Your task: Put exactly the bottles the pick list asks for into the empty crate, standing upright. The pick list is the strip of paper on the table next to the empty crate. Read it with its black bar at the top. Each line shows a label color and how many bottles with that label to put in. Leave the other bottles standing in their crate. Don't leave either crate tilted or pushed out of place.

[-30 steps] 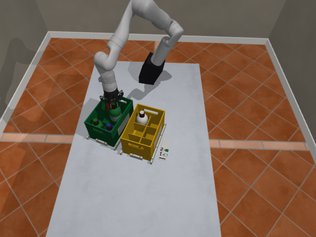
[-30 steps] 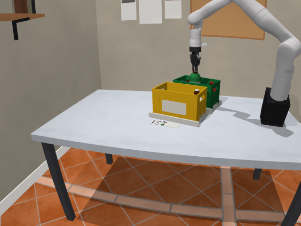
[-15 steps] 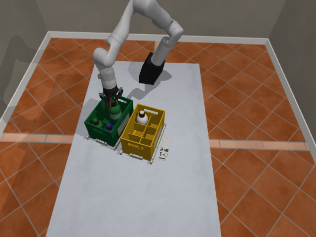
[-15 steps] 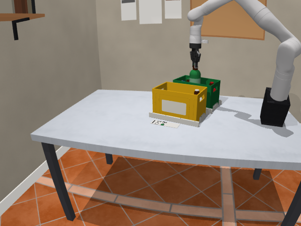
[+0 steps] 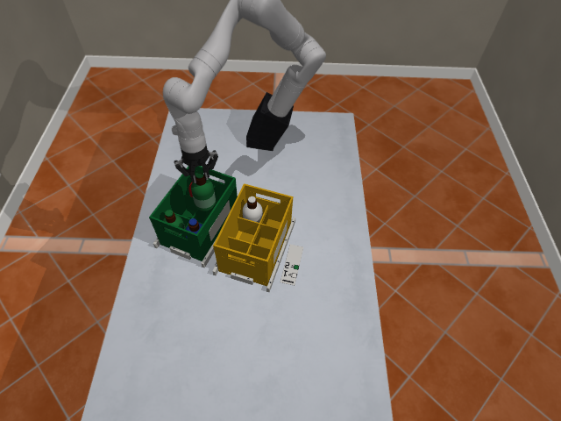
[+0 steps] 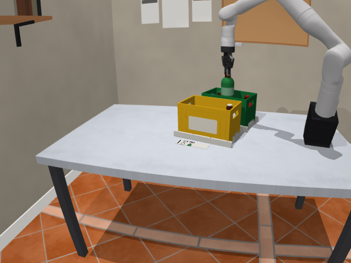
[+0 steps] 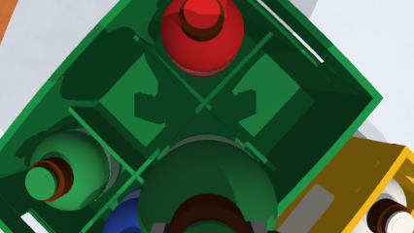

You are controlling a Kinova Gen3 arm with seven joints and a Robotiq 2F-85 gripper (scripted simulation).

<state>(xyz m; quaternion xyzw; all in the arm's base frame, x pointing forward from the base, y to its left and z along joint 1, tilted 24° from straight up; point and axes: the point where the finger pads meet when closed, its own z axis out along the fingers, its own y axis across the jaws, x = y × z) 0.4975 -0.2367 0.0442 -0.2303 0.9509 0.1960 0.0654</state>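
My gripper is now 220 mm above the yellow crate, 180 mm to the right of it and 60 mm short of it. Also, from my hand: green crate (220 mm below, 40 mm to the right, 10 mm behind); blue-label bottle (220 mm below, 80 mm ahead, 30 mm to the right); red-label bottle (220 mm below, 110 mm behind, 60 mm to the right).
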